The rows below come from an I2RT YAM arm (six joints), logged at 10 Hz.
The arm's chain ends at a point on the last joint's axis. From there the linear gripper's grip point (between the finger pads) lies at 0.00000 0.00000 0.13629 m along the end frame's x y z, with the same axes.
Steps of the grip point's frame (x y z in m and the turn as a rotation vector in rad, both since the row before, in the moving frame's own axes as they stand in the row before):
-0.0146 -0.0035 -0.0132 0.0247 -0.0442 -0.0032
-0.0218 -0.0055 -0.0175 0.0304 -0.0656 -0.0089
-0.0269 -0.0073 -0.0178 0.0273 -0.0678 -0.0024
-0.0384 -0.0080 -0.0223 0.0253 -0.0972 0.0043
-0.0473 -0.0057 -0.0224 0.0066 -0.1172 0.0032
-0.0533 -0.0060 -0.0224 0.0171 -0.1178 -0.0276
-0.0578 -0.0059 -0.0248 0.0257 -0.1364 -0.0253
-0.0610 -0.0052 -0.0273 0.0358 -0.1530 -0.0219
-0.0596 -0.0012 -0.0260 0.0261 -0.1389 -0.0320
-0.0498 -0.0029 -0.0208 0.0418 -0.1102 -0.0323
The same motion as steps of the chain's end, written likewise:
-0.0086 -0.0001 -0.0130 0.0247 -0.0442 -0.0032
-0.0128 -0.0014 -0.0171 0.0304 -0.0656 -0.0089
-0.0177 -0.0036 -0.0174 0.0273 -0.0678 -0.0024
-0.0252 -0.0045 -0.0216 0.0253 -0.0972 0.0043
-0.0314 -0.0048 -0.0215 0.0066 -0.1172 0.0032
-0.0373 -0.0039 -0.0214 0.0171 -0.1178 -0.0276
-0.0392 -0.0026 -0.0235 0.0257 -0.1364 -0.0253
-0.0402 -0.0006 -0.0256 0.0358 -0.1530 -0.0219
-0.0407 0.0020 -0.0246 0.0261 -0.1389 -0.0320
-0.0347 0.0025 -0.0199 0.0418 -0.1102 -0.0323

